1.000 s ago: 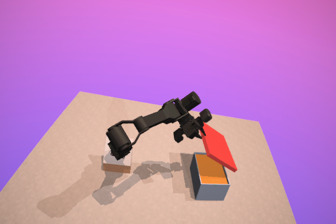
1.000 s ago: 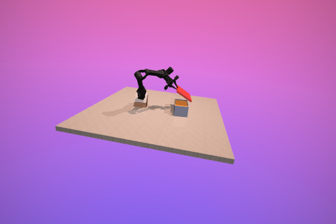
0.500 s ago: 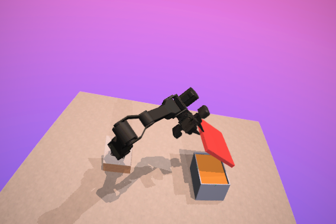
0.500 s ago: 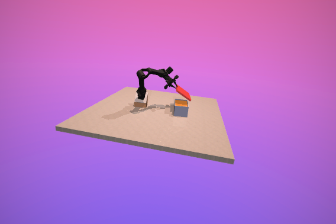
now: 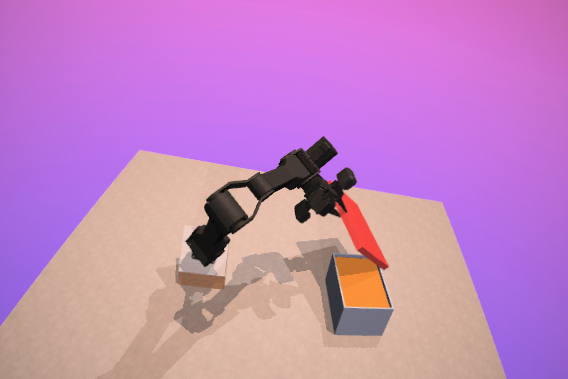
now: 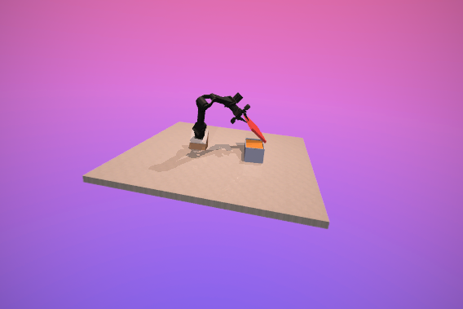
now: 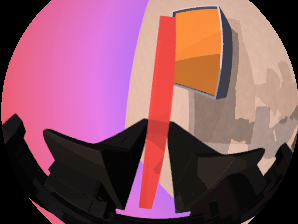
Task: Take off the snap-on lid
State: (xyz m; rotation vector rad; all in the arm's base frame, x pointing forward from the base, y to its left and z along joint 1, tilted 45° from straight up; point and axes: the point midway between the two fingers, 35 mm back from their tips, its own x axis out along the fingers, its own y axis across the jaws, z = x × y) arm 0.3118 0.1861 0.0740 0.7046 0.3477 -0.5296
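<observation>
My gripper tip is now 50 mm short of the red lid, 50 mm above it and 30 mm to the right of it. Round my gripper tip: grey storage box 180 mm below, 110 mm to the right, 70 mm ahead.
</observation>
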